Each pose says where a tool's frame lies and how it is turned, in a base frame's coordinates. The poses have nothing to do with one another.
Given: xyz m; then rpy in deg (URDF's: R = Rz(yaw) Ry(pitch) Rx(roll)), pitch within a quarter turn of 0, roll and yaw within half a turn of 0.
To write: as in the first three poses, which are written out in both.
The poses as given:
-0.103 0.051 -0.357 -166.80 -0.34 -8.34
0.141 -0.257 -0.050 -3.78 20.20 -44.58
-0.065 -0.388 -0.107 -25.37 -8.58 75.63
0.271 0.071 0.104 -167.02 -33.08 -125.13
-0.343 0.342 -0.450 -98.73 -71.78 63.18
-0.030 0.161 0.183 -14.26 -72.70 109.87
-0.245 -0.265 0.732 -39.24 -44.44 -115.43
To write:
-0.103 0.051 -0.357 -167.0 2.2 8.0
0.141 -0.257 -0.050 11.8 17.0 -45.7
-0.065 -0.388 -0.107 1.6 -26.6 74.1
0.271 0.071 0.104 145.4 -7.0 119.1
-0.343 0.342 -0.450 -94.7 -54.8 -75.8
-0.030 0.161 0.183 73.2 4.8 95.8
-0.245 -0.265 0.732 -21.5 53.5 -121.0

